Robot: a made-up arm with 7 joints. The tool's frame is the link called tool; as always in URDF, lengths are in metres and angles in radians.
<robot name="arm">
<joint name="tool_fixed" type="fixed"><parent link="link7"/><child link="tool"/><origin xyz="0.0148 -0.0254 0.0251" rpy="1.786 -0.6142 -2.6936"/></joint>
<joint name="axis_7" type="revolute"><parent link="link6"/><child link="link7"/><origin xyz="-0.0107 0.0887 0.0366" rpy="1.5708 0 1.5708"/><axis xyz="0 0 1"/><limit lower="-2.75" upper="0.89" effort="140" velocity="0.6"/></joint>
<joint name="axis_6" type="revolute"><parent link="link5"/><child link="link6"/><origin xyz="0.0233 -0.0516 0.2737" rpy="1.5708 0 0"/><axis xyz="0 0 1"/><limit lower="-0.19" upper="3.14" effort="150" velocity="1.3"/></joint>
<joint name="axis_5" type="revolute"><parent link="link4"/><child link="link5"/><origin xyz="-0.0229 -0.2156 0.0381" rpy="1.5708 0 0"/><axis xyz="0 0 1"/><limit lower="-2.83" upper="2.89" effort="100" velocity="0.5"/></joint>
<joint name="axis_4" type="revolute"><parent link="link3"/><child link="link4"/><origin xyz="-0.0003 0.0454 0.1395" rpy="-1.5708 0 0"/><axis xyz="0 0 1"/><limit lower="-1.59" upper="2.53" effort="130" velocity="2.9"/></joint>
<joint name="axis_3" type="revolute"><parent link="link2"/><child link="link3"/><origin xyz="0.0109 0.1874 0.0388" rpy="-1.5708 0 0"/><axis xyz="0 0 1"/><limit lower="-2.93" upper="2.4" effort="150" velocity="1.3"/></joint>
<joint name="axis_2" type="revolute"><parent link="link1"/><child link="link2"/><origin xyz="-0.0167 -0.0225 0.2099" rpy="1.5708 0 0"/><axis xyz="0 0 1"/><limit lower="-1.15" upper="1.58" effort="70" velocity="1.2"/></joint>
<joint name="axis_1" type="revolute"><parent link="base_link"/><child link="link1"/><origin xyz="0.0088 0.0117 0.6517"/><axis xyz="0 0 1"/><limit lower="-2.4" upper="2.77" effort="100" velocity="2.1"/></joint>
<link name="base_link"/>
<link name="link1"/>
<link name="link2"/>
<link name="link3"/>
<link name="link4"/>
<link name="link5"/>
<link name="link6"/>
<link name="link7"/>
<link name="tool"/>
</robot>
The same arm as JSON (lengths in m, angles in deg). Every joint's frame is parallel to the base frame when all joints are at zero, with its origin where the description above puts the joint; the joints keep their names.
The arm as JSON. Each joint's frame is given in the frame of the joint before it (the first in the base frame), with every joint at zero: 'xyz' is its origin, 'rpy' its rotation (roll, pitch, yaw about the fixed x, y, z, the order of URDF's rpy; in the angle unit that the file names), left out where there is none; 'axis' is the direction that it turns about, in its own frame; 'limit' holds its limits. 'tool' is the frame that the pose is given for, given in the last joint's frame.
{
  "units": {
    "length": "m",
    "angle": "deg"
  },
  "joints": [
    {
      "name": "axis_1",
      "type": "revolute",
      "origin": {
        "xyz": [
          0.0088,
          0.0117,
          0.6517
        ]
      },
      "axis": [
        0.0,
        0.0,
        1.0
      ],
      "limit": {
        "lower": -137.51,
        "upper": 158.71
      }
    },
    {
      "name": "axis_2",
      "type": "revolute",
      "origin": {
        "xyz": [
          -0.0167,
          -0.0225,
          0.2099
        ]
      },
      "axis": [
        0.0,
        -1.0,
        0.0
      ],
      "limit": {
        "lower": -65.89,
        "upper": 90.53
      }
    },
    {
      "name": "axis_3",
      "type": "revolute",
      "origin": {
        "xyz": [
          0.0109,
          -0.0388,
          0.1874
        ]
      },
      "axis": [
        0.0,
        0.0,
        1.0
      ],
      "limit": {
        "lower": -167.88,
        "upper": 137.51
      }
    },
    {
      "name": "axis_4",
      "type": "revolute",
      "origin": {
        "xyz": [
          -0.0003,
          0.0454,
          0.1395
        ]
      },
      "axis": [
        0.0,
        1.0,
        0.0
      ],
      "limit": {
        "lower": -91.1,
        "upper": 144.96
      }
    },
    {
      "name": "axis_5",
      "type": "revolute",
      "origin": {
        "xyz": [
          -0.0229,
          0.0381,
          0.2156
        ]
      },
      "axis": [
        0.0,
        0.0,
        1.0
      ],
      "limit": {
        "lower": -162.15,
        "upper": 165.58
      }
    },
    {
      "name": "axis_6",
      "type": "revolute",
      "origin": {
        "xyz": [
          0.0233,
          -0.0516,
          0.2737
        ]
      },
      "axis": [
        0.0,
        -1.0,
        0.0
      ],
      "limit": {
        "lower": -10.89,
        "upper": 179.91
      }
    },
    {
      "name": "axis_7",
      "type": "revolute",
      "origin": {
        "xyz": [
          -0.0107,
          -0.0366,
          0.0887
        ]
      },
      "axis": [
        1.0,
        0.0,
        0.0
      ],
      "limit": {
        "lower": -157.56,
        "upper": 50.99
      }
    }
  ],
  "tool": {
    "origin": {
      "xyz": [
        0.0251,
        0.0254,
        0.0148
      ],
      "rpy": [
        142.16,
        47.44,
        31.56
      ]
    }
  }
}

